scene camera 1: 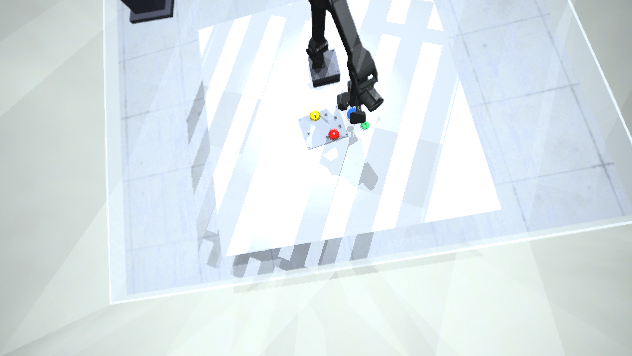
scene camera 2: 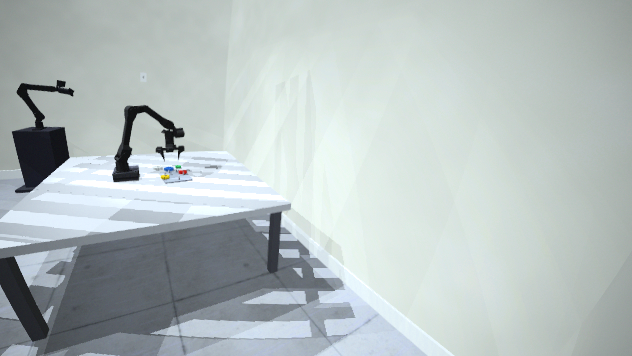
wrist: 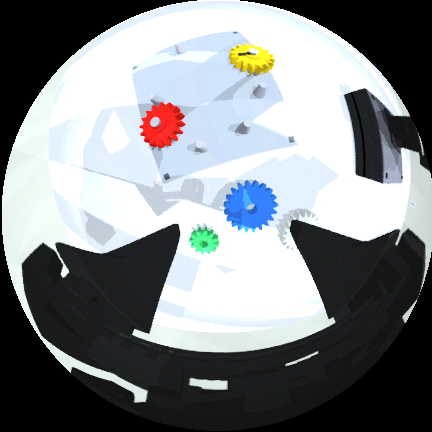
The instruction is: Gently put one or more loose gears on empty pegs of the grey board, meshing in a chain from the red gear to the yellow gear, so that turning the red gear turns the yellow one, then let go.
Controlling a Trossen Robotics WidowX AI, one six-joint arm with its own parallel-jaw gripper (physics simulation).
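Frame: origin at the arm's base, x ahead, y left, z up, level; centimetres.
Seen in the pictures: gripper, fingertip midpoint: [scene camera 1: 354,112] [scene camera 2: 171,160] [wrist: 236,227]; arm's base at its link origin: [scene camera 1: 318,62] [scene camera 2: 122,170].
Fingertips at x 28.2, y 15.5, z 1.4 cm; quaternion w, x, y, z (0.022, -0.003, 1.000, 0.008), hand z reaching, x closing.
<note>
Offsets run from my fingertips to a thing's middle. Level surfaces: height alone.
The grey board {dx +2.8, dy -15.2, dz -5.5 cm} [scene camera 1: 320,127] [wrist: 210,100] carries the red gear {dx +7.8, dy -9.7, dz -5.3 cm} [scene camera 1: 334,134] [scene camera 2: 183,172] [wrist: 163,125] and the yellow gear {dx -2.8, dy -18.7, dz -5.3 cm} [scene camera 1: 315,116] [scene camera 2: 165,177] [wrist: 251,59] on pegs set apart. Several pegs are bare, including one peg {dx -1.3, dy -8.5, dz -5.1 cm} [wrist: 243,127] between the gears and the board's near edge. The blue gear {dx -2.1, dy +0.6, dz -6.1 cm} [scene camera 2: 169,169] [wrist: 250,206], small green gear {dx +4.0, dy +5.6, dz -6.1 cm} [scene camera 1: 365,125] [scene camera 2: 178,167] [wrist: 204,240] and white gear {dx -10.1, dy +4.3, dz -6.1 cm} [scene camera 2: 158,168] [wrist: 300,216] lie loose beside the board. My gripper [scene camera 1: 350,109] [scene camera 2: 171,159] [wrist: 236,227] is open and empty above the loose gears. One finger partly hides the white gear in the wrist view.
The arm's base [scene camera 1: 325,70] [scene camera 2: 126,174] [wrist: 377,140] stands on the table {dz -7.0 cm} [scene camera 2: 150,220] near the board. A second arm [scene camera 2: 31,102] stands on a dark pedestal [scene camera 2: 41,155] beyond the table. Bright light stripes and shadows cross the table top.
</note>
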